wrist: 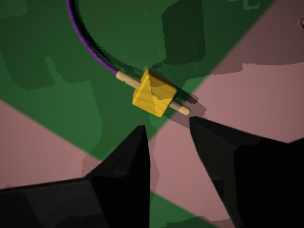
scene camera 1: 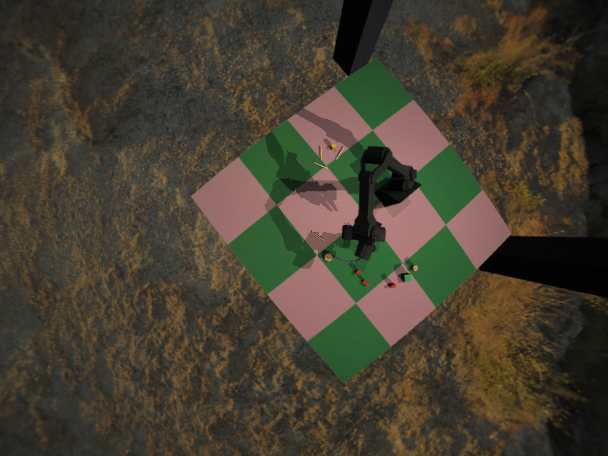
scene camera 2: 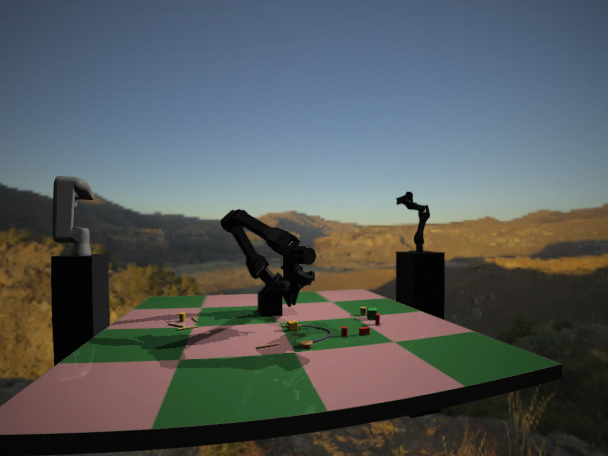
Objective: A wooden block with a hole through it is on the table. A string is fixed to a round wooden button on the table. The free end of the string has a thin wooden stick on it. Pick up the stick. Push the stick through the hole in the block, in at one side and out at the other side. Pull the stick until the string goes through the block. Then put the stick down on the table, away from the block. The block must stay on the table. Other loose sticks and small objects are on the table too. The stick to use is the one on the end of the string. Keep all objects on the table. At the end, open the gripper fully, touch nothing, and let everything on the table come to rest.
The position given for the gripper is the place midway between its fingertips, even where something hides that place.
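A yellow wooden block (wrist: 155, 93) is part of the scene. So is the gripper (scene camera 2: 291, 306), and the wrist view also shows the gripper (wrist: 167, 128).
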